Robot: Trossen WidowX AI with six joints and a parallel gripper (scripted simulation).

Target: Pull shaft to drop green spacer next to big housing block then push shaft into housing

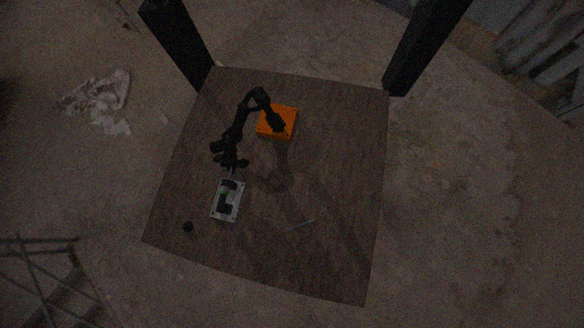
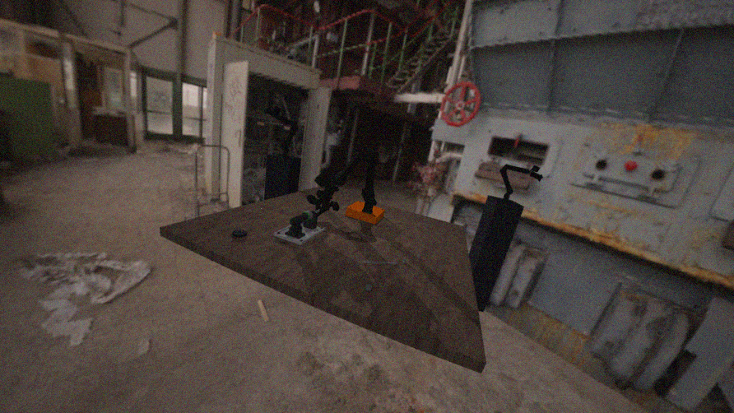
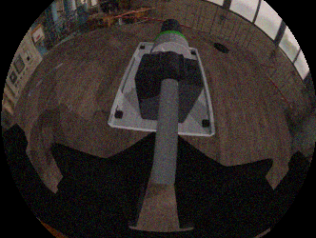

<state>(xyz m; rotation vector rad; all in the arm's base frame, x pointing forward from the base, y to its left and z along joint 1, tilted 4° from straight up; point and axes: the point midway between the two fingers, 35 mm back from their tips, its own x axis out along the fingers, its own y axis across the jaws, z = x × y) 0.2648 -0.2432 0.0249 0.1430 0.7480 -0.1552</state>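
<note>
The shaft is 50 mm ahead of my gripper tip, 10 mm to the right of it and 20 mm above it. Round my gripper tip: spacer (110 mm ahead, 20 mm to the right, 20 mm above); then nut (460 mm ahead, 360 mm to the left, 50 mm below); then black disc (300 mm ahead, 250 mm to the right, 50 mm below).
</note>
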